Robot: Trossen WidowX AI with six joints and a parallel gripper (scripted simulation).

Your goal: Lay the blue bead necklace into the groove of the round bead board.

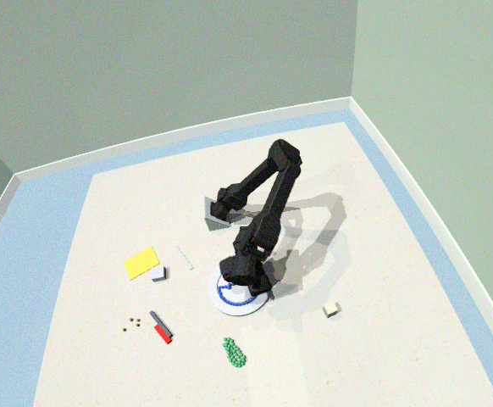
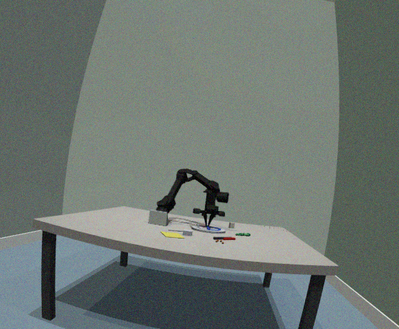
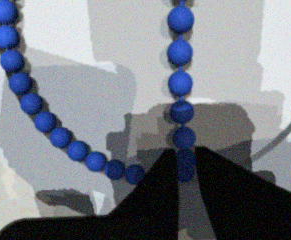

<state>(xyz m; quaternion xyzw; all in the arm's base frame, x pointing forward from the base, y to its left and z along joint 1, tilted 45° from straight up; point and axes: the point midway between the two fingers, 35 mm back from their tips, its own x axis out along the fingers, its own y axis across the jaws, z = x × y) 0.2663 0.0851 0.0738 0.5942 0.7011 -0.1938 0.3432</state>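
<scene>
My gripper tip is now 2 cm short of the round bead board, 5 cm to the left of it and 1 cm above it. From my gripper tip the other things lie so: grey tool (14 cm ahead, 30 cm to the right, 1 cm below); cream cube (14 cm ahead, 21 cm to the left); stick (11 cm behind, 25 cm to the right, 1 cm below).
</scene>
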